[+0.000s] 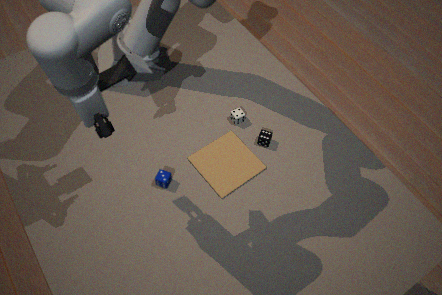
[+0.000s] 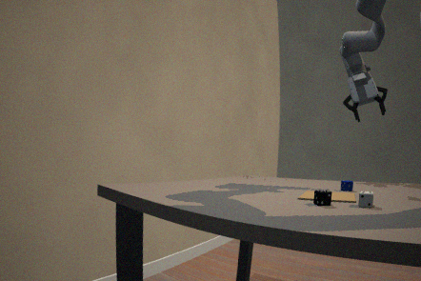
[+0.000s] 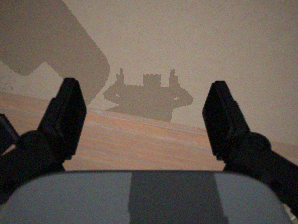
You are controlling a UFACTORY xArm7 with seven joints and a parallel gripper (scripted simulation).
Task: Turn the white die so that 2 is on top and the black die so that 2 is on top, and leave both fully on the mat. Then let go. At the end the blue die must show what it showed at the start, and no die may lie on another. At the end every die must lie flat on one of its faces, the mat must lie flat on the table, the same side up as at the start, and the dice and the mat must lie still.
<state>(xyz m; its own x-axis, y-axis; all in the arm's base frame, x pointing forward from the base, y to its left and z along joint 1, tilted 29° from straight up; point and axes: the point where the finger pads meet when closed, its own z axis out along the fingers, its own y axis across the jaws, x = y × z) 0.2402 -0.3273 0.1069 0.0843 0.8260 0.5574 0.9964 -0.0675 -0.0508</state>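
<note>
My gripper is now 8 cm short of the blue die, 8 cm to the right of it and 23 cm above it. Round my hand: white die 4 cm ahead, 34 cm to the left, 23 cm below; black die 14 cm ahead, 35 cm to the left, 23 cm below; tan mat 13 cm ahead, 24 cm to the left, 25 cm below.
</note>
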